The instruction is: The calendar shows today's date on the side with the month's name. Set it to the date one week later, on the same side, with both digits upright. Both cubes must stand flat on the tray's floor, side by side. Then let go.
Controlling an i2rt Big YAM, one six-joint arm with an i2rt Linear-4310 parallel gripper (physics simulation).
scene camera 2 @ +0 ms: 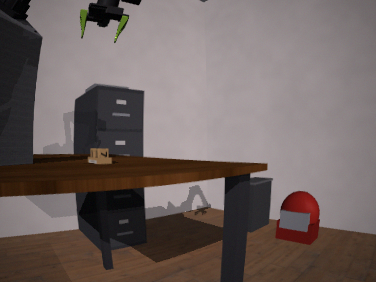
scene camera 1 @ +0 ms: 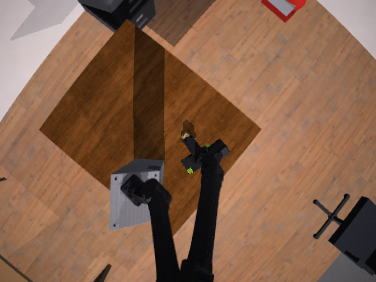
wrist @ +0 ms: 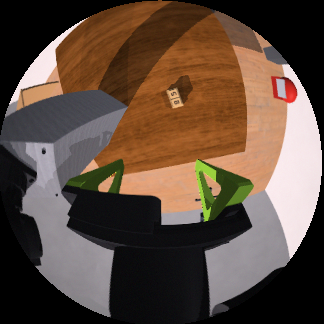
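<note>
The wooden calendar's two cubes stand side by side in its small tray [scene camera 2: 102, 161]. In the wrist view, their top faces show 5 on one cube [wrist: 173, 93] and 8 on the other cube [wrist: 176, 102]. In scene camera 2, the left cube [scene camera 2: 93, 153] and right cube [scene camera 2: 104, 153] show dark marks too small to read surely. A pale label shows low on the tray's left side; its text is unreadable. In scene camera 1 the arm hides part of the calendar [scene camera 1: 185, 135]. My gripper [scene camera 1: 198, 158] [scene camera 2: 99, 40] [wrist: 159, 162] is open and empty, high above the table and away from the calendar.
The calendar stands on the brown table [scene camera 1: 90, 110] [scene camera 2: 200, 170] [wrist: 210, 120]. A big grey block [scene camera 1: 120, 212] [scene camera 2: 17, 95] [wrist: 65, 117] stands at the table's edge beside the arm. A dark filing cabinet [scene camera 2: 120, 132] and a red object [scene camera 2: 300, 205] [wrist: 287, 90] stand beyond the table.
</note>
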